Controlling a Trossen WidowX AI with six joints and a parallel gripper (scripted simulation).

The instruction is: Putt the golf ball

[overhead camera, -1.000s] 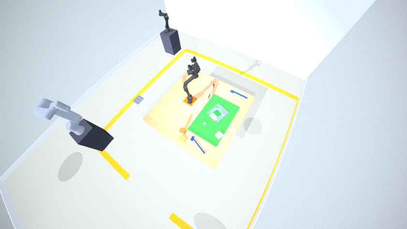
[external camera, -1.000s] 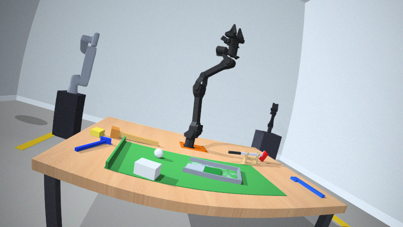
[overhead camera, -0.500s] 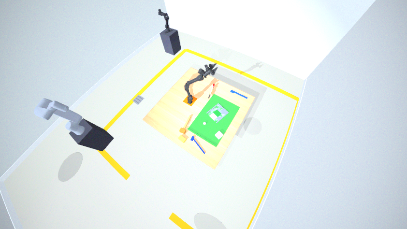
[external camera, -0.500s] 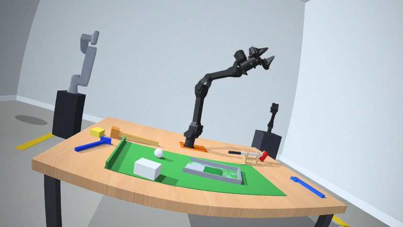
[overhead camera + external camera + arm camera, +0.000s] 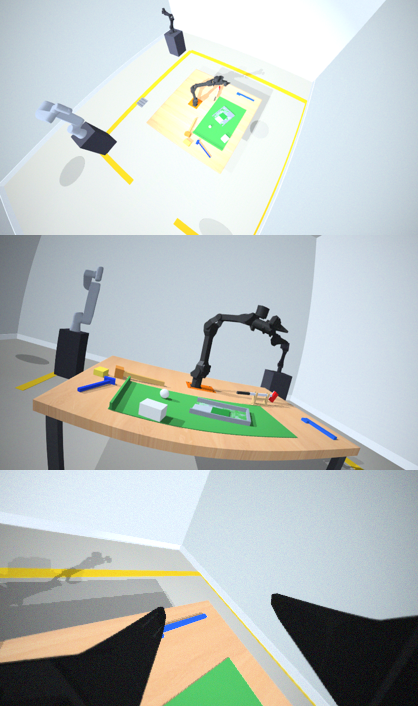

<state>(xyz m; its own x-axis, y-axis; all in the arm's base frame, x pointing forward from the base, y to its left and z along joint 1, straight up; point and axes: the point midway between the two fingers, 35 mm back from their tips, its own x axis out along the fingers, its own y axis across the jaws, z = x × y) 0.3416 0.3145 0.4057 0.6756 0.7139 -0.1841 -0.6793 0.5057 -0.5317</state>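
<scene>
Right now the red putter is 170 mm behind my gripper tip, 10 mm to the right of it and 340 mm below it. From my gripper tip the other things lie so: white block (300 mm ahead, 580 mm to the right, 380 mm below); white golf ball (40 mm ahead, 540 mm to the right, 380 mm below); wooden stand (170 mm behind, 10 mm to the left, 370 mm below).
</scene>
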